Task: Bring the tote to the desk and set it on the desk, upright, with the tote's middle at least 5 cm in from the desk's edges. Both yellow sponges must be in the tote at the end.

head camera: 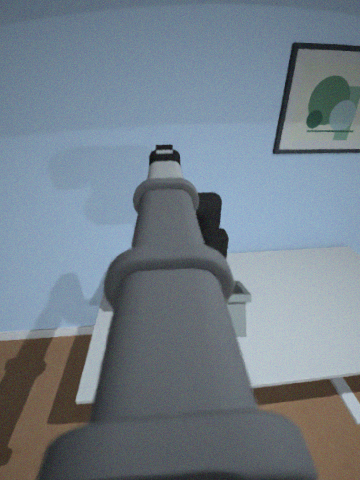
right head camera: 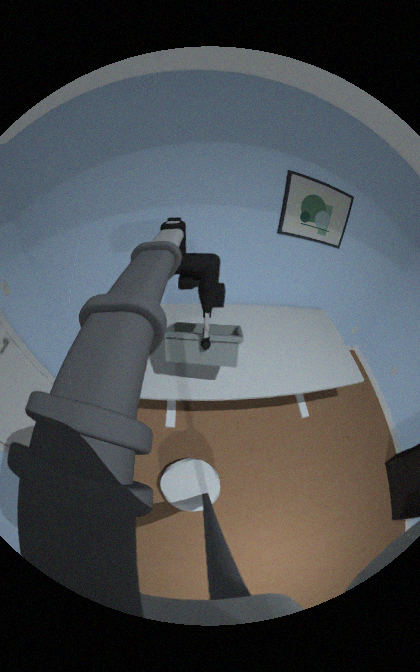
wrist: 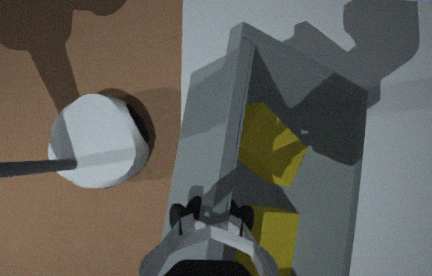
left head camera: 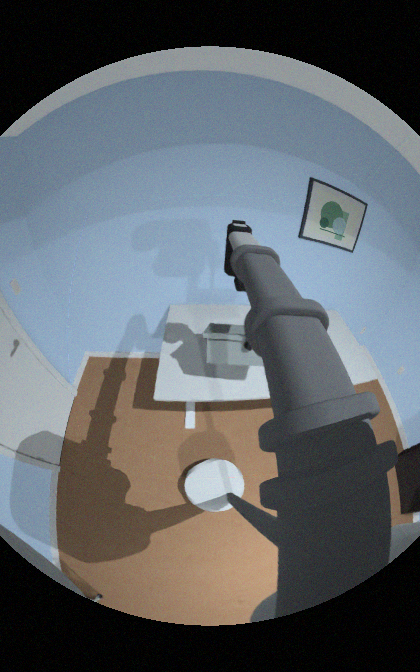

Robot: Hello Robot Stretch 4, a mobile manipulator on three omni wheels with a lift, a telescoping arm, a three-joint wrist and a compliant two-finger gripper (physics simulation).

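The grey tote (head camera: 240,322) (left head camera: 227,352) (right head camera: 222,355) (wrist: 327,200) is upright over the white desk (head camera: 310,310) (left head camera: 167,390) (right head camera: 295,345) (wrist: 400,175), inside its front edge. Its shadow falls on the desk top below and beside it, offset from its base; I cannot measure any gap. One yellow sponge (wrist: 267,145) lies tilted in the tote, and a second yellow sponge (wrist: 280,237) lies nearer the gripper, partly hidden by it. My gripper (right head camera: 206,334) (wrist: 212,211) is shut on the tote's near long wall, one finger outside and one inside. The arm hides it in the head view.
A white round object (left head camera: 207,480) (right head camera: 185,482) (wrist: 95,130) stands on the floor in front of the desk, with a dark rod reaching over it. A wall with a framed picture (head camera: 327,100) (left head camera: 332,215) (right head camera: 315,210) is behind the desk. A dark box (right head camera: 405,487) stands at the right.
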